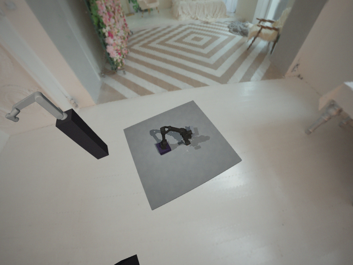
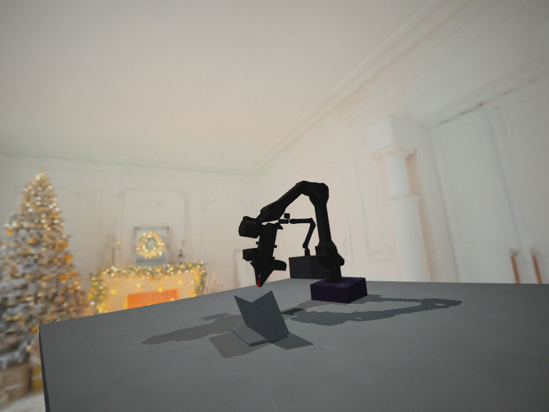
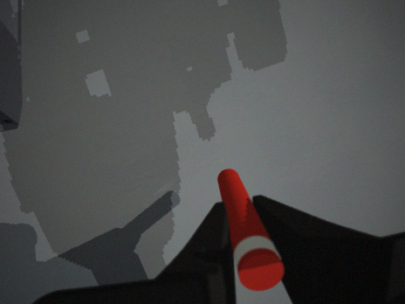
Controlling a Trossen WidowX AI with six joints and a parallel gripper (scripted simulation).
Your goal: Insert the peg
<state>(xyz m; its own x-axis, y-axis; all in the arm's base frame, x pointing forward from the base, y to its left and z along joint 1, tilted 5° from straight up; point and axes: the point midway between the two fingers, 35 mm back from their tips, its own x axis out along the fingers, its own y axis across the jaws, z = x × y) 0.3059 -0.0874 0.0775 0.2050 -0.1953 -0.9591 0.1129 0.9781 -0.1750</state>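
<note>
Right now the grey sloped panel is 170 mm to the left of my gripper tip, 140 mm ahead of it and 40 mm below it. Also, from my gripper tip: round red peg: 20 mm above.
</note>
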